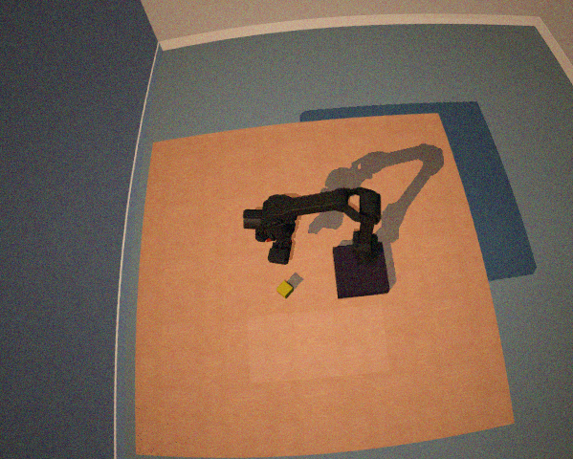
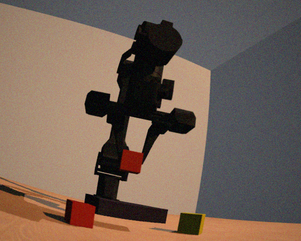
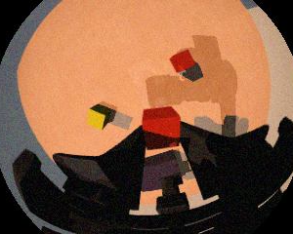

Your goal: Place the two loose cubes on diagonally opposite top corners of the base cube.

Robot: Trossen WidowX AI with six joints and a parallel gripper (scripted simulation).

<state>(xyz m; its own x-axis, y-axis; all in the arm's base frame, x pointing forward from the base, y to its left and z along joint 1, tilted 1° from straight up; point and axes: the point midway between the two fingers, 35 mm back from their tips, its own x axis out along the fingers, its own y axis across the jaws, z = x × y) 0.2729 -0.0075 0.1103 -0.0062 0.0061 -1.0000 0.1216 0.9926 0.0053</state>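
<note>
Right now the yellow-green base cube is 130 mm to the left of my gripper tip and 100 mm below it.
</note>
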